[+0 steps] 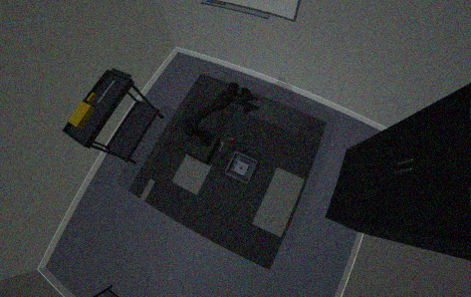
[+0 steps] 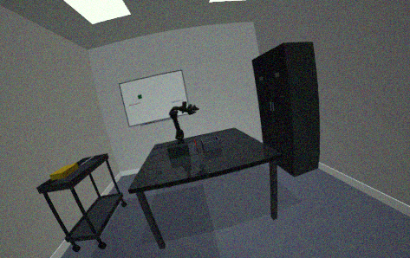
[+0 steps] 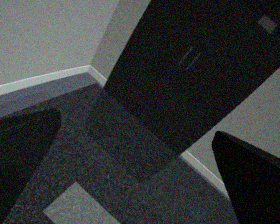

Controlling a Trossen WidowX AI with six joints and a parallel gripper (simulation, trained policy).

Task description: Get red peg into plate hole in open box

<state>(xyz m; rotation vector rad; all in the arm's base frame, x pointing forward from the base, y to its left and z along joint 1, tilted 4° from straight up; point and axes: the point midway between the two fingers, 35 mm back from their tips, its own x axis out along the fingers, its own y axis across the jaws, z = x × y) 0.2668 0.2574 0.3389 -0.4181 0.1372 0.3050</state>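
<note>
The red peg lies 14 cm behind my gripper tip, 18 cm to the right of it and 37 cm below it. Round my gripper tip: grey box (1 cm ahead, 36 cm to the right, 38 cm below); pale plate (1 cm ahead, 36 cm to the right, 36 cm below).
</note>
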